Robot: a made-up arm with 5 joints. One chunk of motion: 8 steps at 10 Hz.
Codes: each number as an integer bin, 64 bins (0 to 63) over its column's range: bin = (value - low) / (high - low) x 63, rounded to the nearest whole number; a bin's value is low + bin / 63 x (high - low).
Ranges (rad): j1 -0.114..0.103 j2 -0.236..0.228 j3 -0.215..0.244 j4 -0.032..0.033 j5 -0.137..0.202
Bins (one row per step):
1: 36 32 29 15 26
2: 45 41 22 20 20
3: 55 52 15 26 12
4: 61 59 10 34 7
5: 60 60 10 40 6
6: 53 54 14 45 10
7: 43 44 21 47 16
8: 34 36 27 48 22
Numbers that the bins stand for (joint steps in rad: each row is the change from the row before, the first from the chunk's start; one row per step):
1: 0.01000 -0.00032 -0.00371 -0.01652 0.00290
2: 0.04100 0.06597 -0.05471 -0.01137 -0.02938
3: 0.07544 0.14698 -0.10571 -0.00517 -0.07243
4: 0.09611 0.19854 -0.14214 0.00308 -0.09933
5: 0.09267 0.20590 -0.14214 0.00927 -0.10471
6: 0.06856 0.16171 -0.11300 0.01443 -0.08319
7: 0.03411 0.08806 -0.06200 0.01649 -0.05090
8: 0.00311 0.02914 -0.01829 0.01752 -0.01862

